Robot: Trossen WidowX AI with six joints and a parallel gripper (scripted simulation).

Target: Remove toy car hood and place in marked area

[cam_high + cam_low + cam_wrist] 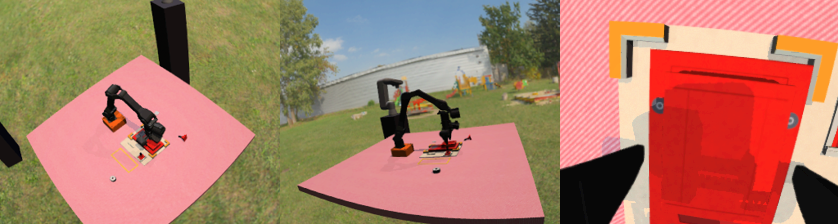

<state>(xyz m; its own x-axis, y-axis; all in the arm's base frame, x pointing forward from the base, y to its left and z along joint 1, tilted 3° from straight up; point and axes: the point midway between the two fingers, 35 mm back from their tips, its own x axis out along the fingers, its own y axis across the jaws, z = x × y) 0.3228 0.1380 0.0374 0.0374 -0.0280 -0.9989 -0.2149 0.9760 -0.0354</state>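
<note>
My gripper tip is 1 cm above the red hood. The rest, counted from my gripper tip: wheel (34 cm to the right, 9 cm ahead, 4 cm below).
</note>
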